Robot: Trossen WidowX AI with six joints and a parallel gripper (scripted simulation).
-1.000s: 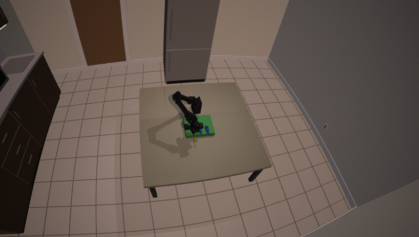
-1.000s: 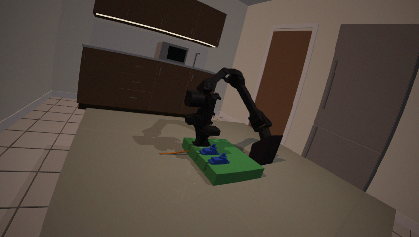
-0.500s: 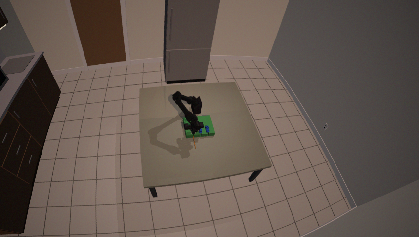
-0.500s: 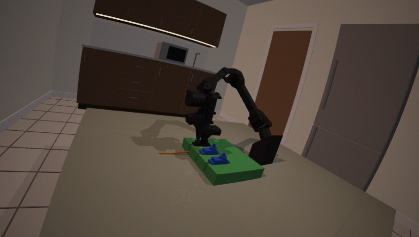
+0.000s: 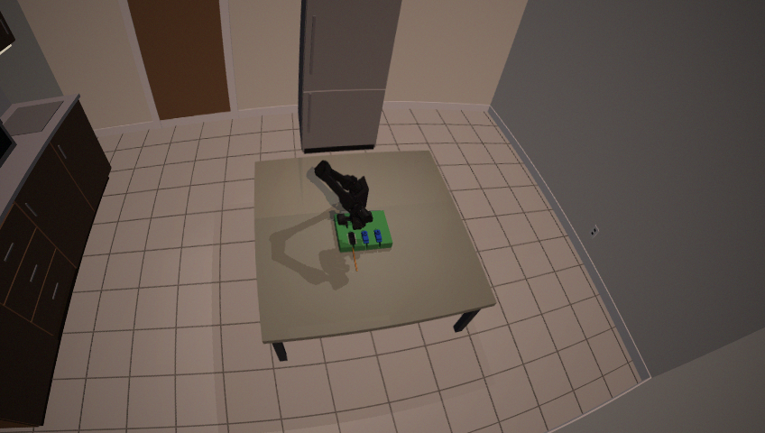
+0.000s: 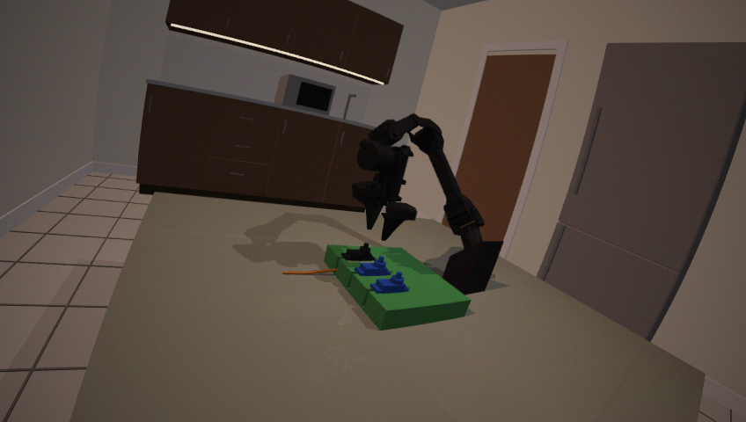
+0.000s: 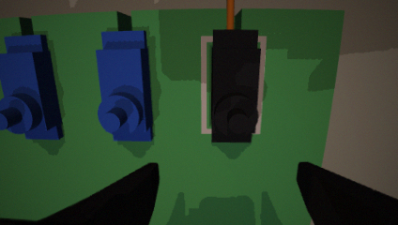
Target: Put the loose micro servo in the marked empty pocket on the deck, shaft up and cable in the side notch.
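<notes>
Now: the green deck 7 cm behind my gripper tip, 8 cm to the left of it and 9 cm below it.
</notes>
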